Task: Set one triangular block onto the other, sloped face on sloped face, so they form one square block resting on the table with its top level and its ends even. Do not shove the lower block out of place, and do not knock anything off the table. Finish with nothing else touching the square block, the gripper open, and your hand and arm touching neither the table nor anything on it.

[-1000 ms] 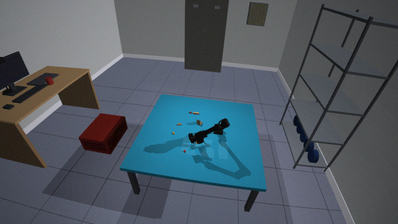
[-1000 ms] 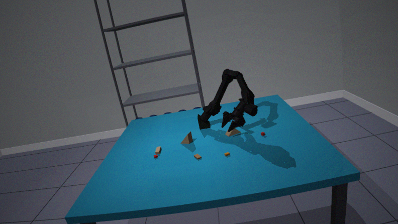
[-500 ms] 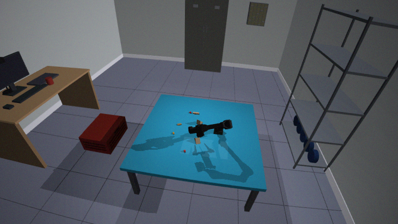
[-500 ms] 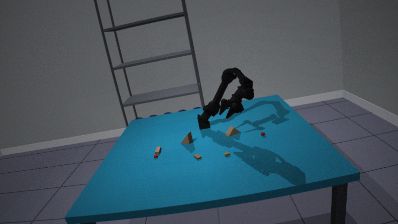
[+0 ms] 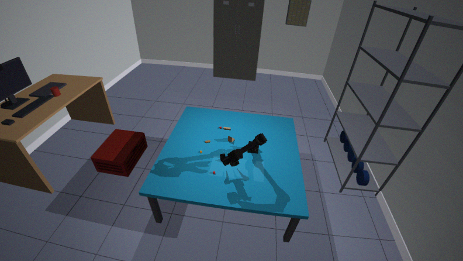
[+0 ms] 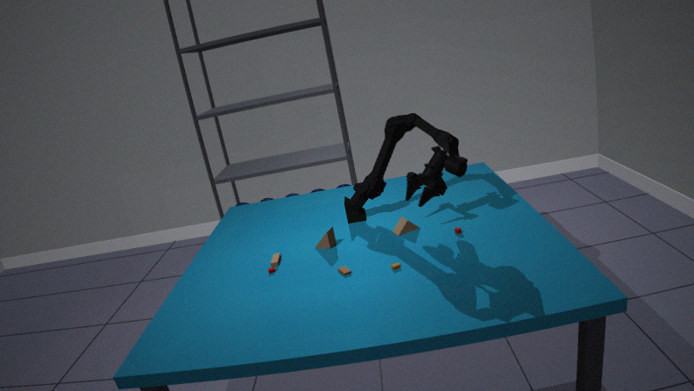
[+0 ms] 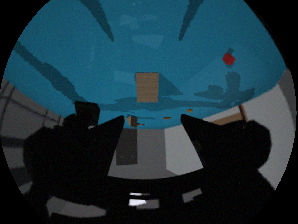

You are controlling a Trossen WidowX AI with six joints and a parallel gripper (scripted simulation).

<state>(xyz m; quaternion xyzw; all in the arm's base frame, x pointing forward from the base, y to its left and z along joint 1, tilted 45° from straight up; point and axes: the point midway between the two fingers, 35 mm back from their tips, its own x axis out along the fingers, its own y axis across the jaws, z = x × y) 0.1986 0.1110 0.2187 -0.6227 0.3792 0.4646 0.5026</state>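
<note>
Right now the triangular block is 70 mm below my gripper tip, 40 mm to the right of it and 10 mm ahead of it. From my gripper tip the other things lie so: red cube (130 mm to the left, 110 mm ahead, 90 mm below); brown piece (270 mm to the right, 240 mm ahead, 90 mm below); orange piece (270 mm ahead, 110 mm to the right, 90 mm below).
</note>
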